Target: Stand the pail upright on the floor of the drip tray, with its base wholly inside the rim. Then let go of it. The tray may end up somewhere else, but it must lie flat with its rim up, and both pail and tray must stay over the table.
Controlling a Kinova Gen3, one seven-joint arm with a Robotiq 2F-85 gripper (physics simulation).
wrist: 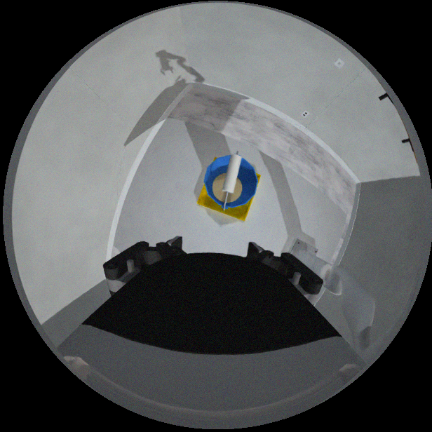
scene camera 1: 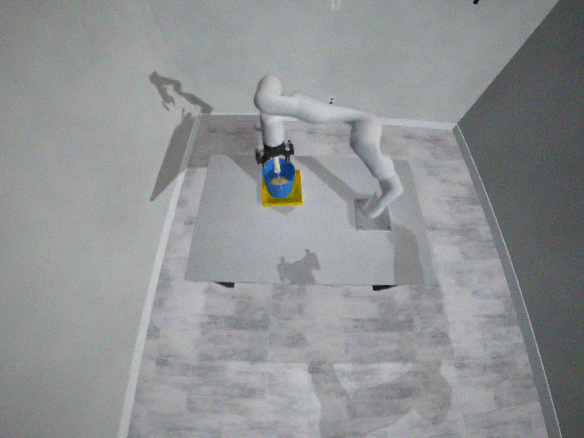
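Pixels of known places: gripper, fingertip midpoint: point(scene camera 1: 276, 164); arm's base, link origin: point(scene camera 1: 369, 211).
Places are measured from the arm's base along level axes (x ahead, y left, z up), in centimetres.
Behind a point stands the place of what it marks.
Note:
The blue pail point(scene camera 1: 279, 191) @(x 53.1, y -8.2, z 8.0 cm) point(wrist: 249, 187) stands upright on the yellow drip tray point(scene camera 1: 297, 200) @(x 42.6, y -8.1, z -2.2 cm) point(wrist: 237, 213), with its open mouth up and a tan disc showing inside. Its base looks to be within the tray's rim, though the far side is hidden by the pail. The pail's white handle grip point(scene camera 1: 276, 165) @(x 54.0, y -13.7, z 24.4 cm) point(wrist: 232, 173) stands up over the mouth on a thin wire. The tray lies flat on the table, rim up. My gripper point(scene camera 1: 276, 161) @(x 52.8, y -1.1, z 41.4 cm) point(wrist: 214, 246) is open and empty. It is above the pail, apart from it and its handle in the wrist view.
The pale grey table point(scene camera 1: 240, 240) @(x 74.9, y 17.3, z -2.6 cm) point(wrist: 150, 200) extends around the tray, whose place is towards the table's far left part in the scene view. My arm point(scene camera 1: 320, 110) @(x 38.7, y 3.2, z 71.0 cm) arches from a square mounting plate point(scene camera 1: 374, 225) @(x -1.5, y 8.9, z -0.3 cm) at the right. A wall point(scene camera 1: 225, 60) rises behind the table.

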